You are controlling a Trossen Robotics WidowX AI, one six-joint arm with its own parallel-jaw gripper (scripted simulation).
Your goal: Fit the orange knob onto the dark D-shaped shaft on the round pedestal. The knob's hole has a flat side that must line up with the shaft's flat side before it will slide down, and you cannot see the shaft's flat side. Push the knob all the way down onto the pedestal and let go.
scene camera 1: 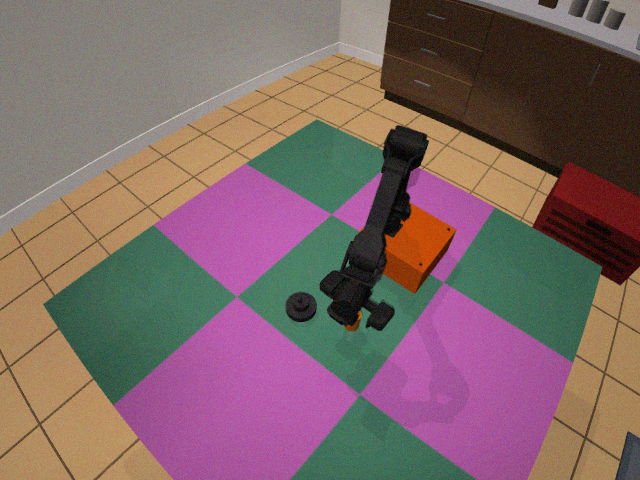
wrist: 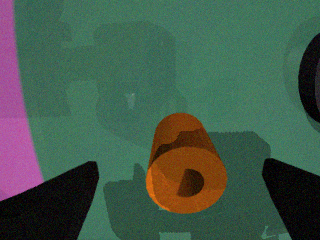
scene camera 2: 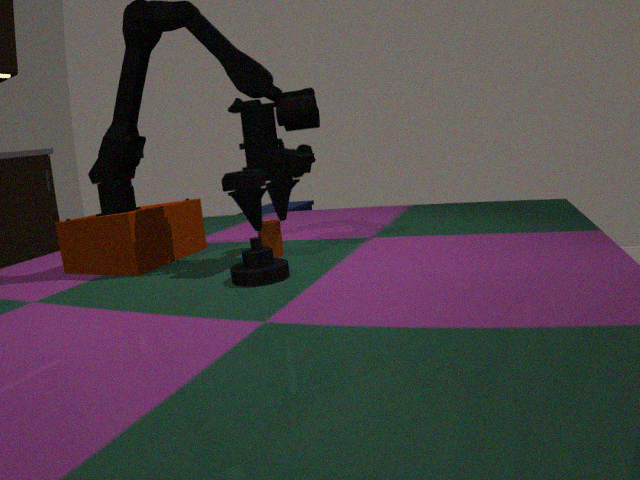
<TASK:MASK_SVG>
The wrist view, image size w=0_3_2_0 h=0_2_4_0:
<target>my gripper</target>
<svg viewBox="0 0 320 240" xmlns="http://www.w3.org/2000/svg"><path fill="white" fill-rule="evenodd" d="M96 161L85 161L79 167L69 169L69 171L61 173L61 175L53 177L53 179L48 181L45 180L43 184L36 185L36 187L28 189L28 191L1 200L0 240L77 240L77 236L80 235L81 228L83 228L81 225L84 224L85 217L88 216L87 212L91 208L92 200L95 199L93 195L95 195L97 181L99 181L99 168L97 168ZM267 157L263 165L263 180L265 185L267 185L269 196L272 197L271 200L276 205L275 208L279 211L281 220L283 220L285 228L287 228L289 236L292 237L291 240L320 240L320 176L307 172L305 169L295 168L291 164L285 164L284 161L277 161L273 157Z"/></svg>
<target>orange knob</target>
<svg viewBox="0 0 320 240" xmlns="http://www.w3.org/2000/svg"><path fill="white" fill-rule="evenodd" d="M184 112L172 113L172 115L164 117L159 125L157 125L155 136L153 136L151 156L149 156L147 176L145 176L145 187L147 187L149 197L159 207L179 213L179 215L211 207L212 204L219 200L219 197L224 193L225 187L227 187L227 168L221 163L219 152L216 151L212 141L209 140L203 123L197 117Z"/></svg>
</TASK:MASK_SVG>
